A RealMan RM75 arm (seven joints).
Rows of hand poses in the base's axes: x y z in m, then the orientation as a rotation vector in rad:
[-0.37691 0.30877 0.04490 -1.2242 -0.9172 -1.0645]
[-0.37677 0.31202 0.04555 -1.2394 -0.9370 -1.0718]
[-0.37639 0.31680 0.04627 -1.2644 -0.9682 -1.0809]
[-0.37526 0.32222 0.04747 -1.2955 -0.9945 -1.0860]
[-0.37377 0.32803 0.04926 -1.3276 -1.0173 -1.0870]
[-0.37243 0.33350 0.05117 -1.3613 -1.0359 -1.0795]
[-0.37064 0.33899 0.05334 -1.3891 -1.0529 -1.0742]
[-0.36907 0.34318 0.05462 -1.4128 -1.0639 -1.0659]
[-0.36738 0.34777 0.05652 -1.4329 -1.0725 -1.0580]
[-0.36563 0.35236 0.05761 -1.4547 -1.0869 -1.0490]
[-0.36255 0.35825 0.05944 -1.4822 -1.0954 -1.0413]
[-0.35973 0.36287 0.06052 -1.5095 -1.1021 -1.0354]
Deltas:
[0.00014 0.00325 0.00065 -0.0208 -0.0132 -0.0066]
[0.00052 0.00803 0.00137 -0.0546 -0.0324 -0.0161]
[0.00165 0.01345 0.00257 -0.0906 -0.0448 -0.0278]
[0.00314 0.01926 0.00436 -0.1260 -0.0525 -0.0385]
[0.00448 0.02473 0.00627 -0.1616 -0.0524 -0.0459]
[0.00627 0.03022 0.00844 -0.1916 -0.0541 -0.0522]
[0.00784 0.03441 0.00972 -0.2159 -0.0514 -0.0562]
[0.00953 0.03900 0.01162 -0.2363 -0.0481 -0.0594]
[0.01128 0.04359 0.01271 -0.2612 -0.0477 -0.0612]
[0.01436 0.04948 0.01454 -0.2868 -0.0433 -0.0686]
[0.01718 0.05410 0.01562 -0.3110 -0.0389 -0.0778]

